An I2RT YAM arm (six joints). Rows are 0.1 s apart.
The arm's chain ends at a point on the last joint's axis. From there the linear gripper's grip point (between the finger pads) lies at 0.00 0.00 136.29 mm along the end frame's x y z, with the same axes.
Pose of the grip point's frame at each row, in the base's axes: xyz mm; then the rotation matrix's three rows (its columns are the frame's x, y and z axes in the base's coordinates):
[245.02, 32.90, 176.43], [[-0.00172, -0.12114, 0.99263], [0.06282, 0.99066, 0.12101], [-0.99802, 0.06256, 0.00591]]
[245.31, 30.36, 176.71], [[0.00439, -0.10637, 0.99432], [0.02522, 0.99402, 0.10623], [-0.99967, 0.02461, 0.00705]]
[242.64, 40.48, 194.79], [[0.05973, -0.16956, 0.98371], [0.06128, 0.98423, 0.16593], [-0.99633, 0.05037, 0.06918]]
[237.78, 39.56, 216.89], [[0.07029, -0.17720, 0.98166], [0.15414, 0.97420, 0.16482], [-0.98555, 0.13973, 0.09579]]
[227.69, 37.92, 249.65], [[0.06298, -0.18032, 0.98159], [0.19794, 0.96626, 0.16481], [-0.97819, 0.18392, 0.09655]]
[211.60, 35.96, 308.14], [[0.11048, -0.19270, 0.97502], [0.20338, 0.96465, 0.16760], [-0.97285, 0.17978, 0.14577]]
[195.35, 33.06, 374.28], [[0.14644, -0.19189, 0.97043], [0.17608, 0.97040, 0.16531], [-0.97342, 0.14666, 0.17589]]
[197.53, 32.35, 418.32], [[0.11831, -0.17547, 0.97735], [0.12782, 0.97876, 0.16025], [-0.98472, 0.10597, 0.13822]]
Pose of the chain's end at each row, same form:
[109.73, 16.41, 175.62], [[-0.00172, -0.12114, 0.99263], [0.06282, 0.99066, 0.12101], [-0.99802, 0.06256, 0.00591]]
[109.79, 15.88, 175.75], [[0.00439, -0.10637, 0.99432], [0.02522, 0.99402, 0.10623], [-0.99967, 0.02461, 0.00705]]
[108.57, 17.87, 185.36], [[0.05973, -0.16956, 0.98371], [0.06128, 0.98423, 0.16593], [-0.99633, 0.05037, 0.06918]]
[103.99, 17.10, 203.83], [[0.07029, -0.17720, 0.98166], [0.15414, 0.97420, 0.16482], [-0.98555, 0.13973, 0.09579]]
[93.91, 15.46, 236.49], [[0.06298, -0.18032, 0.98159], [0.19794, 0.96626, 0.16481], [-0.97819, 0.18392, 0.09655]]
[78.71, 13.12, 288.27], [[0.11048, -0.19270, 0.97502], [0.20338, 0.96465, 0.16760], [-0.97285, 0.17978, 0.14577]]
[63.09, 10.53, 350.31], [[0.14644, -0.19189, 0.97043], [0.17608, 0.97040, 0.16531], [-0.97342, 0.14666, 0.17589]]
[64.33, 10.51, 399.48], [[0.11831, -0.17547, 0.97735], [0.12782, 0.97876, 0.16025], [-0.98472, 0.10597, 0.13822]]

